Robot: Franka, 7 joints.
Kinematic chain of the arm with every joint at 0, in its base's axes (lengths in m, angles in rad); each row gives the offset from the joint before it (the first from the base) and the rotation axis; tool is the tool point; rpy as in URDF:
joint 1: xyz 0 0 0.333 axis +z
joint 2: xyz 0 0 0 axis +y
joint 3: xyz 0 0 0.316 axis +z
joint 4: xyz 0.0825 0 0 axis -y
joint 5: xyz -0.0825 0 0.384 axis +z
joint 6: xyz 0 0 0 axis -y
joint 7: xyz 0.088 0 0 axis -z
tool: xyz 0 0 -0.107 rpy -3.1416 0 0
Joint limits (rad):
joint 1: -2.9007..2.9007
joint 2: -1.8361..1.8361
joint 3: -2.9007..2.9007
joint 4: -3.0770..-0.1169
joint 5: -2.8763..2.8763
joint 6: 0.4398..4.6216
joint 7: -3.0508..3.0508
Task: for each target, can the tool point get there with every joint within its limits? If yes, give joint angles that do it. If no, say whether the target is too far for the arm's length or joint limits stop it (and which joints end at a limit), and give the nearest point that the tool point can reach.
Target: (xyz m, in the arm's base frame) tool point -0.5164 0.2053 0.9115
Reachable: yes | joints 0.4751 -0.8328 1.1511 -1.2122 -0.0398 3.3461 1.0418
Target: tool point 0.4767 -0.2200 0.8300
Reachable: yes | joints 1.1800 0.4523 -2.1383 -1.5874 2.0904 1.6998 -2.5378
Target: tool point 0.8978 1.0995 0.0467
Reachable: no: too far | nearest point 0.5319 0.6514 0.1634 | short by 0.590 m
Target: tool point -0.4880 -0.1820 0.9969
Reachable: yes | joints -0.1480 -0.4156 -1.9572 -0.5365 -1.1858 2.1114 -1.3049
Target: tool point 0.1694 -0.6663 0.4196
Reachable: yes | joints -1.5428 0.3891 0.1741 -1.7244 -1.2440 2.8165 2.3097
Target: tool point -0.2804 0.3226 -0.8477
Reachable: no: too far | nearest point -0.2347 0.2700 -0.3555 | short by 0.497 m
